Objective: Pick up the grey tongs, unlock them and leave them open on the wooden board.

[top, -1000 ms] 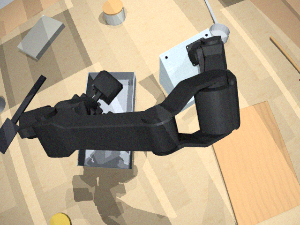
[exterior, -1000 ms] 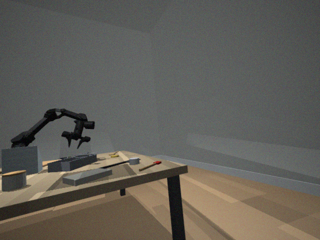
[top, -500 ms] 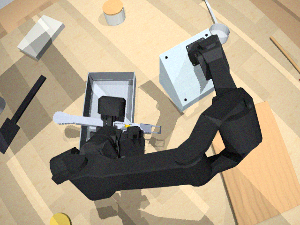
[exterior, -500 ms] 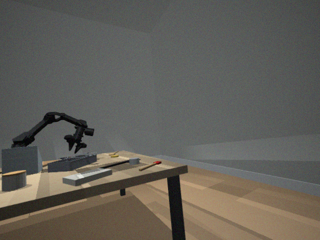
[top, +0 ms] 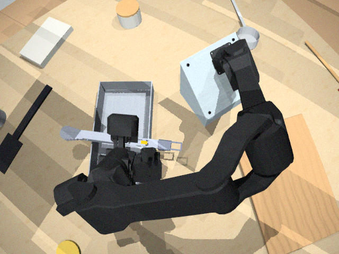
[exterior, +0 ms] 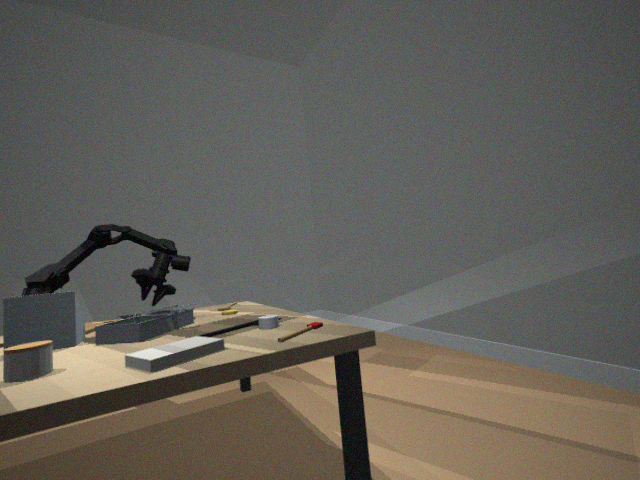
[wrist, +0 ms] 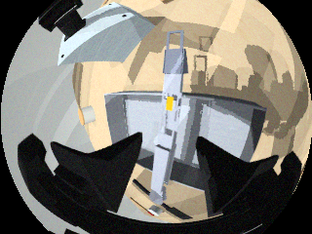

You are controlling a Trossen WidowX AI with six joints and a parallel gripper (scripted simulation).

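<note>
Now: gripper tip 30 mm past the yellow lock piece and 30 mm above it. Round my gripper tip: wooden board: 320 mm behind, 300 mm to the left, 90 mm below; black spatula: 310 mm ahead, 270 mm to the right, 100 mm below; roasting tin: 10 mm ahead, 60 mm to the right, 70 mm below.
</note>
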